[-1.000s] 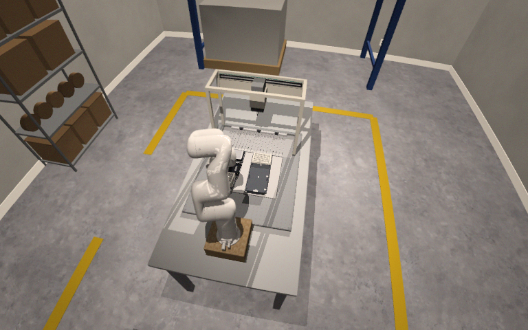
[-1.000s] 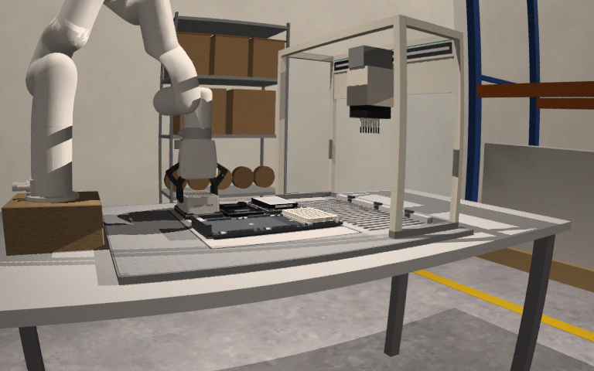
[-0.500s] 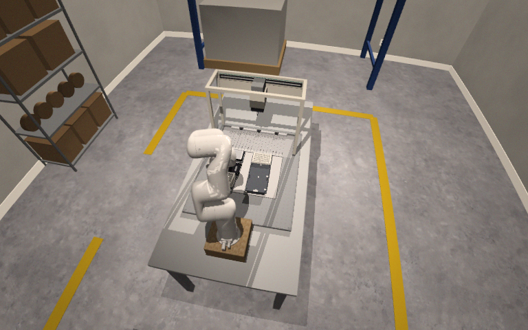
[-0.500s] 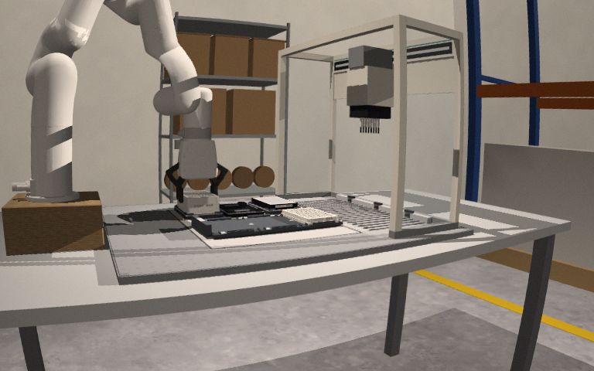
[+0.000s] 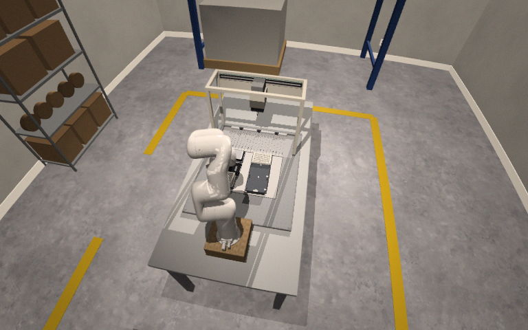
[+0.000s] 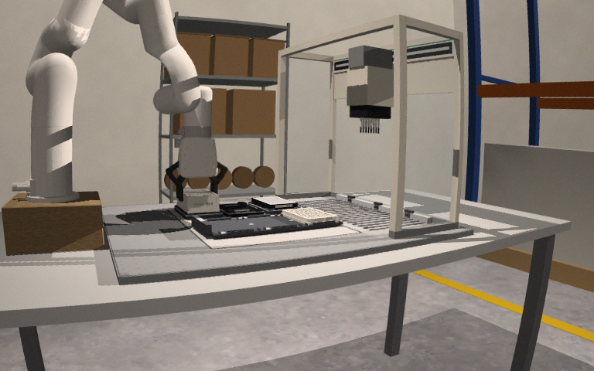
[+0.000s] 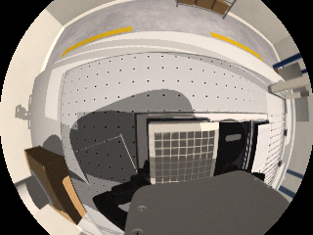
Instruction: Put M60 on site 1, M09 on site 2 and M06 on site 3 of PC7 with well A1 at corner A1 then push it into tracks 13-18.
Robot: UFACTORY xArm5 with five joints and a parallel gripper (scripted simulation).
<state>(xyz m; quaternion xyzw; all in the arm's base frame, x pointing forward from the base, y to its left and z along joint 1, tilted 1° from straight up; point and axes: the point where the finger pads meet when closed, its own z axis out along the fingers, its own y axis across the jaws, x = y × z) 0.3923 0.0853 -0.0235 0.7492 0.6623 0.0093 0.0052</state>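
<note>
My gripper is now 4 cm above the dark nest S1. Round my hand: plate nest S2: 11 cm ahead, 2 cm to the right, 4 cm below; then 96-well plate M06: 20 cm ahead, 23 cm to the right, 3 cm below; then carrier PC7: 9 cm ahead, 22 cm to the right, 3 cm below.
</note>
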